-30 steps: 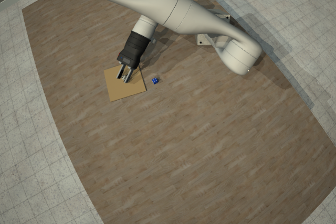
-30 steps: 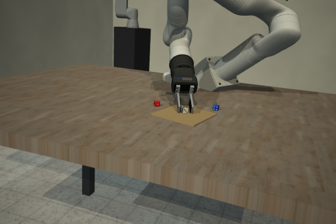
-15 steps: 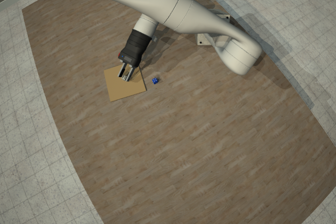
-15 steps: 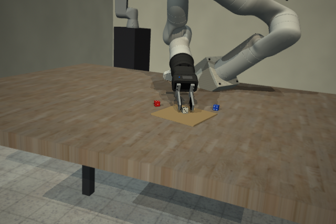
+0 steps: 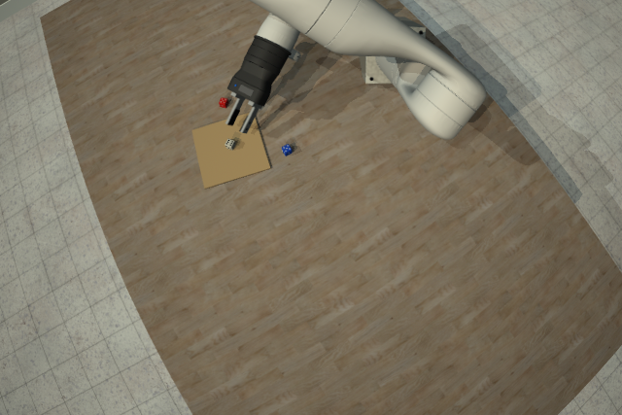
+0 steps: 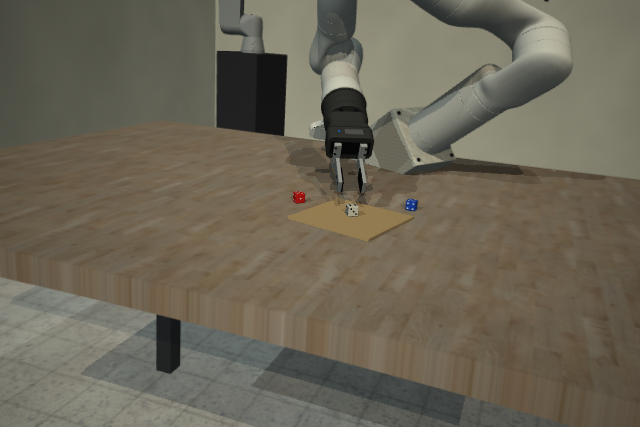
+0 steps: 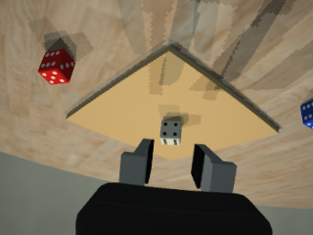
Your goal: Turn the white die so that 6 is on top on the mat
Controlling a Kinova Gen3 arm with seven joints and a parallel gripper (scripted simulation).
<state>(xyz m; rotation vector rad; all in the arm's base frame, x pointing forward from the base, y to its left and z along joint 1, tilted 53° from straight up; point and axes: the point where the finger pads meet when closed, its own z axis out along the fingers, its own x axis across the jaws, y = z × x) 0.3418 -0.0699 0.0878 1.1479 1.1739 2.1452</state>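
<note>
Right now the white die is 30 mm ahead of my hand, 20 mm to the left of it and 40 mm below it. The rest, counted from my hand: tan mat (40 mm ahead, 30 mm to the left, 50 mm below); then blue die (70 mm behind, 80 mm to the left, 40 mm below); then red die (20 mm ahead, 80 mm to the right, 40 mm below).
</note>
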